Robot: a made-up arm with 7 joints. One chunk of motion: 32 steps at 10 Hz.
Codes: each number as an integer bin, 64 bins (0 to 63) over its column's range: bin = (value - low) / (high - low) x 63, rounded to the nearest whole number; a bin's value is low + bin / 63 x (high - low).
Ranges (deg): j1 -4.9..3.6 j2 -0.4..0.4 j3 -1.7..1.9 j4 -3.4..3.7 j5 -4.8..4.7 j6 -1..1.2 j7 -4.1..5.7
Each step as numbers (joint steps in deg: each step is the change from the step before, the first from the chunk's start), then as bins.
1 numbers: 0.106 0.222 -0.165 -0.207 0.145 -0.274 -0.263
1 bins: 37 49 27 28 33 21 25
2 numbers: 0.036 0.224 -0.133 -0.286 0.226 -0.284 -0.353
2 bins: 37 49 27 28 33 21 24
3 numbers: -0.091 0.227 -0.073 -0.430 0.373 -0.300 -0.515
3 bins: 36 49 28 26 34 20 23
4 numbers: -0.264 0.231 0.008 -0.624 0.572 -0.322 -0.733
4 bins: 34 50 30 25 36 19 22
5 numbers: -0.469 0.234 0.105 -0.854 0.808 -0.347 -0.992
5 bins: 33 50 32 23 37 19 20
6 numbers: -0.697 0.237 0.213 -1.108 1.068 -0.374 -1.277
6 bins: 31 50 33 20 39 18 18
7 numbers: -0.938 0.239 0.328 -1.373 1.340 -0.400 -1.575
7 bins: 29 50 35 18 41 17 16
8 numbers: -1.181 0.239 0.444 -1.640 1.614 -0.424 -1.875
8 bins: 28 50 38 16 43 16 14
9 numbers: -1.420 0.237 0.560 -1.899 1.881 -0.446 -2.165
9 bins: 26 50 40 13 44 16 12
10 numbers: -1.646 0.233 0.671 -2.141 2.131 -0.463 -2.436
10 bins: 24 50 41 11 46 15 11
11 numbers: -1.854 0.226 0.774 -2.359 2.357 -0.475 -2.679
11 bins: 23 49 43 9 47 15 9
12 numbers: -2.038 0.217 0.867 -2.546 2.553 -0.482 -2.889
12 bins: 21 49 45 8 49 15 8
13 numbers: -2.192 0.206 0.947 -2.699 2.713 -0.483 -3.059
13 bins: 20 48 46 6 50 15 7
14 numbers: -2.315 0.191 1.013 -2.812 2.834 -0.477 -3.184
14 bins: 19 47 47 5 51 15 6
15 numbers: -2.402 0.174 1.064 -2.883 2.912 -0.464 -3.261
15 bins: 19 45 48 5 51 15 5
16 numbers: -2.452 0.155 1.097 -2.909 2.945 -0.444 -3.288
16 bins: 18 44 49 4 51 16 5
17 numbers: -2.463 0.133 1.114 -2.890 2.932 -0.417 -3.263
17 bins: 18 42 49 5 51 17 5
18 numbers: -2.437 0.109 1.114 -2.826 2.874 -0.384 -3.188
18 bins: 18 40 49 5 51 18 6
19 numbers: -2.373 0.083 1.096 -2.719 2.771 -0.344 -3.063
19 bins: 19 38 49 6 50 19 7
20 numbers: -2.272 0.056 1.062 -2.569 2.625 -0.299 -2.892
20 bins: 19 36 48 7 49 20 8
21 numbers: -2.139 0.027 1.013 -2.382 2.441 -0.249 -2.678
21 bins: 20 34 47 9 48 22 9
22 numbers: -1.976 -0.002 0.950 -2.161 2.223 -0.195 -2.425
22 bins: 22 31 46 11 47 23 11
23 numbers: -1.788 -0.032 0.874 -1.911 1.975 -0.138 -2.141
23 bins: 23 29 45 13 45 25 13
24 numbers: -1.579 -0.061 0.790 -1.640 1.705 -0.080 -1.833
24 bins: 25 27 44 16 43 26 15
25 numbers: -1.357 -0.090 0.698 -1.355 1.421 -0.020 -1.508
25 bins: 26 24 42 18 41 28 17
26 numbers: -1.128 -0.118 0.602 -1.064 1.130 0.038 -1.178
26 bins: 28 22 40 21 39 30 19
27 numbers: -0.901 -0.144 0.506 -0.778 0.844 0.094 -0.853
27 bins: 30 20 39 23 37 31 21
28 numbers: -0.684 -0.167 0.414 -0.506 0.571 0.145 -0.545
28 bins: 31 18 37 26 36 33 23
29 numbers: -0.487 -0.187 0.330 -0.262 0.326 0.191 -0.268
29 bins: 33 17 36 28 34 34 25
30 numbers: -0.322 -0.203 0.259 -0.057 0.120 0.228 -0.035
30 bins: 34 16 34 30 33 35 26
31 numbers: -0.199 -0.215 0.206 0.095 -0.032 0.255 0.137
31 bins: 35 15 33 31 32 36 27
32 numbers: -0.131 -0.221 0.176 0.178 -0.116 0.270 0.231
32 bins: 35 14 33 32 31 36 28
